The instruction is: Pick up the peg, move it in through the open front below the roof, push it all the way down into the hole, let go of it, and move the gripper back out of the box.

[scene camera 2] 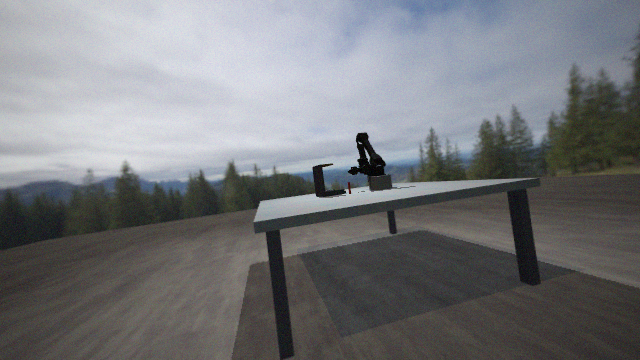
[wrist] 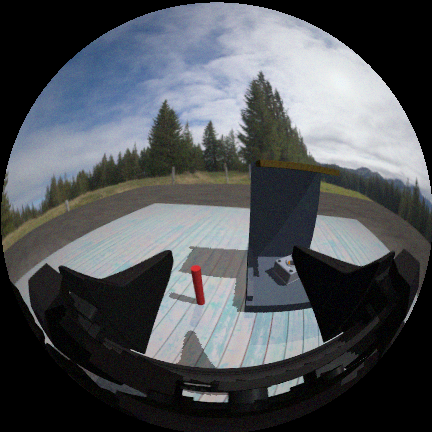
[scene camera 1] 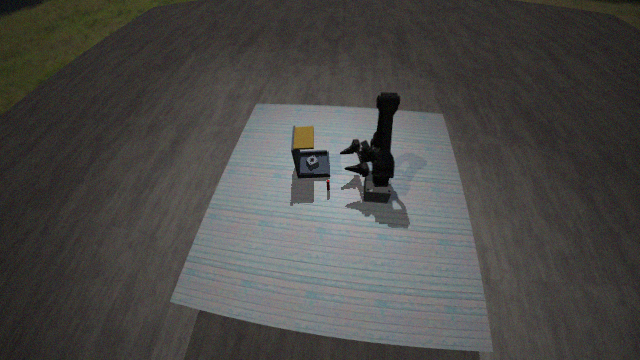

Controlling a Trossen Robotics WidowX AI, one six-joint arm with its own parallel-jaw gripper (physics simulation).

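Places are measured from the arm's base along level axes (x back, y right, z up), in metres.
Where they show: gripper, fingertip midpoint: (scene camera 2: pixel 351 171) (wrist: pixel 234 255) (scene camera 1: pixel 342 160); arm's base, link origin: (scene camera 2: pixel 379 175) (scene camera 1: pixel 380 180).
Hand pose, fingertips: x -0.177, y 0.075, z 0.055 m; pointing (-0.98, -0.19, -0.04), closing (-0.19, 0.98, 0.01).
Things, the pixels of their centre, and the offset from my fingertips. "spot": a spot on its surface instead. Level surfaces: height alone.
- red peg, body centre: (wrist: pixel 197 286) (scene camera 1: pixel 328 185) (scene camera 2: pixel 349 188) dx -0.068, dy -0.061, dz -0.114 m
- dark floor, surface height: dz -0.146 m
- light grey block with the hole, body centre: (wrist: pixel 289 267) (scene camera 1: pixel 312 161) dx -0.155, dy +0.101, dz -0.129 m
- pale striped table top, surface height: dz -0.154 m
- low dark rim, surface spot: (scene camera 1: pixel 314 175) spot: dx -0.140, dy +0.012, dz -0.133 m
The red peg (scene camera 1: pixel 328 185) (scene camera 2: pixel 349 188) (wrist: pixel 198 285) stands upright on the table, beside the front corner of the box. The box has a dark floor (scene camera 1: pixel 322 168) (wrist: pixel 260 295), a tall dark back wall (scene camera 2: pixel 319 181) (wrist: pixel 282 215) and a yellow roof (scene camera 1: pixel 304 137) (wrist: pixel 300 167). A light grey block with the hole (scene camera 1: pixel 312 161) (wrist: pixel 286 272) sits on the box floor; the right finger partly hides it in the wrist view. My gripper (scene camera 1: pixel 348 160) (wrist: pixel 234 255) is open and empty, above the table between the arm's base and the box. In the wrist view the peg shows between the fingers, nearer the left one.
The pale striped table top (scene camera 1: pixel 350 275) (scene camera 2: pixel 400 192) carries the arm's grey base (scene camera 1: pixel 377 191) (scene camera 2: pixel 380 182). The yellow roof overhangs the rear part of the box floor. A low dark rim (scene camera 1: pixel 314 175) runs along the box's side facing the peg.
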